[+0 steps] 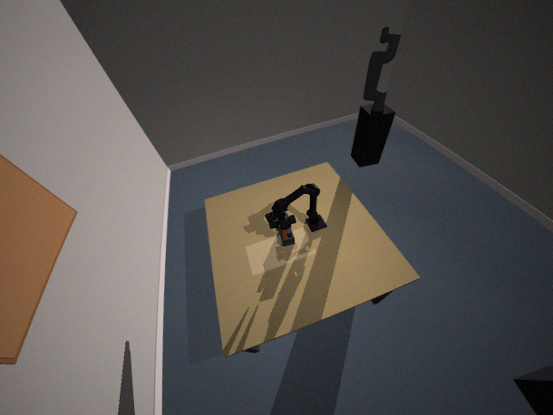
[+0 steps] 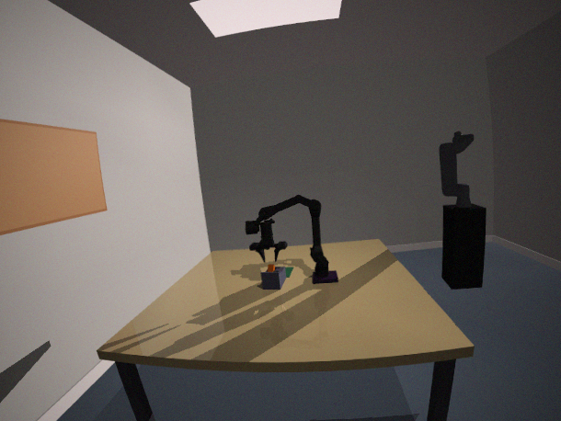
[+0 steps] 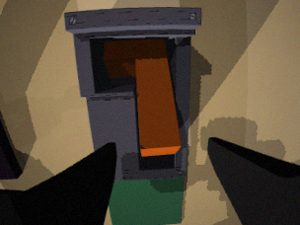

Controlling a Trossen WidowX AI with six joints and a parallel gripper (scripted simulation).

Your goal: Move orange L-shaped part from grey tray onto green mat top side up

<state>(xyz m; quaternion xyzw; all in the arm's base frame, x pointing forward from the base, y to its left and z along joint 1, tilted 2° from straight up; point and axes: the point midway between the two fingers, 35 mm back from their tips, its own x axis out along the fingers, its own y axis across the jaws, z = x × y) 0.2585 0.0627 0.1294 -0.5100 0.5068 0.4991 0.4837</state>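
The orange L-shaped part lies 7 cm below my gripper tip, 3 cm to the left of it and 2 cm behind it. Also, from my gripper tip: green mat: 15 cm to the right, 13 cm below, 1 cm behind.
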